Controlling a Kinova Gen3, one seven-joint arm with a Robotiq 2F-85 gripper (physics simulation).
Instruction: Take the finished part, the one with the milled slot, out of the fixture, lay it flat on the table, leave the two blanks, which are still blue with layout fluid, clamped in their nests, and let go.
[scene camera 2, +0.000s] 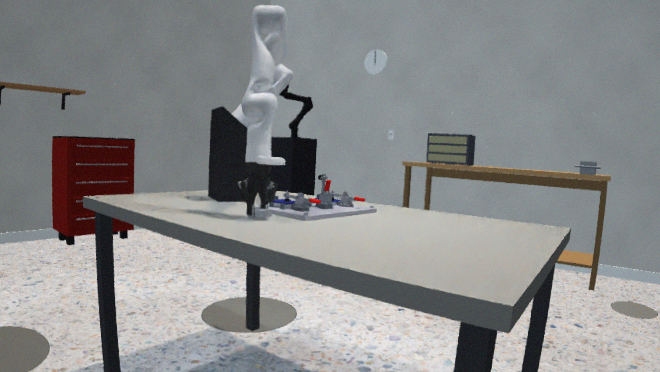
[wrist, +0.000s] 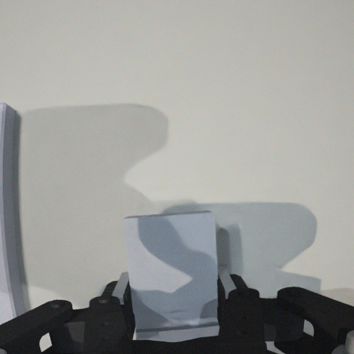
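Seen in the pictures: gripper, fingertip midpoint: (scene camera 2: 257, 217); arm's base at its link origin: (scene camera 2: 236, 127).
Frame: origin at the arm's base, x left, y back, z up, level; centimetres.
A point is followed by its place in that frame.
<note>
My gripper (scene camera 2: 258, 210) @(y -44.2, x -22.1, z -28.2 cm) (wrist: 174, 286) points down and is shut on the finished part (scene camera 2: 261, 213) @(y -48.0, x -23.8, z -26.4 cm) (wrist: 172, 255), a light grey block. The part is at or very near the table top (scene camera 2: 400, 250) @(y -92.9, x -22.0, z -28.4 cm) (wrist: 250, 100), beside the fixture; any gap under it is too small to tell. In the wrist view its broad face is towards the camera, with a step line near its lower edge; the slot is not clearly visible. On the fixture (scene camera 2: 320, 215) @(y -54.8, x -6.8, z -27.3 cm) (wrist: 6, 210), a blue blank (scene camera 2: 284, 201) @(y -40.2, x -8.4, z -24.7 cm) shows among the clamps, and a second blue patch shows farther right, partly hidden.
One red clamp handle (scene camera 2: 327, 185) @(y -47.2, x 3.9, z -19.2 cm) stands upright; two others (scene camera 2: 314, 201) @(y -52.5, x -7.3, z -23.3 cm) (scene camera 2: 359, 199) @(y -52.3, x 14.7, z -23.8 cm) lie low. The fixture's edge runs along the left of the wrist view. Dark pedestals (scene camera 2: 227, 160) @(y -8.6, x -9.5, z -13.0 cm) (scene camera 2: 303, 165) stand behind the table. Shadows of the gripper fall around the part.
</note>
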